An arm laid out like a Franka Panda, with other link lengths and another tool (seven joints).
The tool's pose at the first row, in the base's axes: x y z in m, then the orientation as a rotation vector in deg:
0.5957 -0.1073 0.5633 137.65 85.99 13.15
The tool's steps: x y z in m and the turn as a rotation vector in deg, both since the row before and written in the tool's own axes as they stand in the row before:
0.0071 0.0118 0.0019 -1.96 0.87 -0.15
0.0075 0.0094 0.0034 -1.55 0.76 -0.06
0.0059 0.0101 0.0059 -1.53 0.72 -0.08
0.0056 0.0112 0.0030 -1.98 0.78 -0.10
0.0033 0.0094 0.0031 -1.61 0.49 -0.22
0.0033 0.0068 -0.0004 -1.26 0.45 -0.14
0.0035 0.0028 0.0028 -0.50 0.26 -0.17
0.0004 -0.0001 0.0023 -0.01 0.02 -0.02
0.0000 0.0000 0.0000 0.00 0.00 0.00
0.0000 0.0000 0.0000 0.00 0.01 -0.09
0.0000 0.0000 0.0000 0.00 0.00 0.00
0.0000 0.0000 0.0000 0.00 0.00 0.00
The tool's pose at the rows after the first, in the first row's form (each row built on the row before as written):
0.6094 -0.1061 0.5653 136.20 85.62 15.54
0.6217 -0.1037 0.5655 135.10 85.28 17.51
0.6347 -0.1034 0.5640 133.97 84.94 19.39
0.6474 -0.1032 0.5660 132.47 84.40 21.61
0.6577 -0.1043 0.5675 131.10 84.04 23.18
0.6643 -0.1038 0.5712 130.06 83.74 24.49
0.6692 -0.1021 0.5703 129.56 83.78 25.07
0.6704 -0.1021 0.5683 129.54 83.81 25.09
0.6704 -0.1021 0.5683 129.54 83.81 25.09
0.6704 -0.1021 0.5683 129.47 83.91 25.07
0.6704 -0.1021 0.5683 129.47 83.91 25.07
0.6704 -0.1021 0.5683 129.47 83.91 25.07

